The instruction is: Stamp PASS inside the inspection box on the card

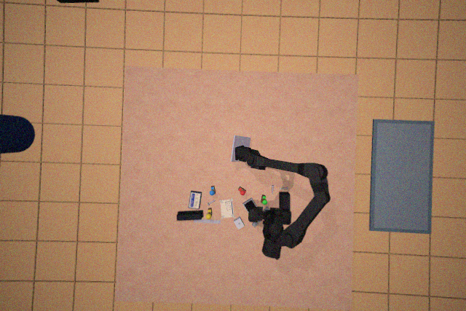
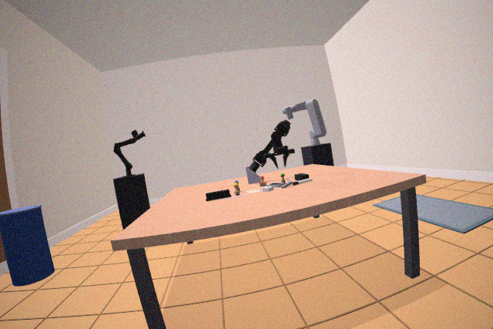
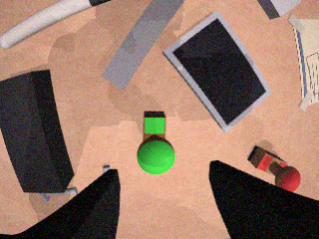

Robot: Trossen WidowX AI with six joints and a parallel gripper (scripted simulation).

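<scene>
Right now my gripper tip is 30 mm short of the ink pad, 60 mm to the left of it and 90 mm above it. Round my gripper tip: black box (10 mm ahead, 120 mm to the left, 80 mm below); red stamp (70 mm behind, 110 mm to the right, 80 mm below); grey bar (90 mm ahead, 10 mm to the right, 90 mm below).
</scene>
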